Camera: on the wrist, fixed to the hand. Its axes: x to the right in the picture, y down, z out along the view.
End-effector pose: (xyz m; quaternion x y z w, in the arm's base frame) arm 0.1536 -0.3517 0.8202 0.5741 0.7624 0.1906 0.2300
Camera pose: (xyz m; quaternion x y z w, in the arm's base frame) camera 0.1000 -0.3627 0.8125 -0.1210 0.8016 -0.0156 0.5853
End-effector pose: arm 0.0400 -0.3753 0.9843 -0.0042 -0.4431 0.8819 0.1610
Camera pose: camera 0.0547 -0.3278 1.0086 0.4793 -0.5167 0.3991 0.5865
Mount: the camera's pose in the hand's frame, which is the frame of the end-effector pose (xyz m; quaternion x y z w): 0.0030 -0.0495 -0.0245 -0.1992 -0.2477 -0.6676 0.6733
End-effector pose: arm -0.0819 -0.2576 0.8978 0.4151 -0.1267 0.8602 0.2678
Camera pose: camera -0.0713 -0.2049 0.8847 0.5238 -0.0459 0.2723 0.8059
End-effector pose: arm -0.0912 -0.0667 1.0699 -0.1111 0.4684 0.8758 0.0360
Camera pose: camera -0.0819 -0.0595 1.0159 -0.1777 0.0578 0.6864 0.7028
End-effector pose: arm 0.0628 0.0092 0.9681 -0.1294 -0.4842 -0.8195 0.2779
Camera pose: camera 0.0330 0.0056 0.9216 0.0222 0.3180 0.8017 0.5057
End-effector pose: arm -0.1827 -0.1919 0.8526 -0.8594 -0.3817 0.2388 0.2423
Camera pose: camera -0.1931 -0.1661 0.9004 -0.3129 -0.9383 0.1359 0.0568
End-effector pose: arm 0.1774 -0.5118 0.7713 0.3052 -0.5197 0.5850 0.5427
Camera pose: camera 0.2289 -0.4942 0.7811 0.5892 -0.3971 -0.1475 0.6880
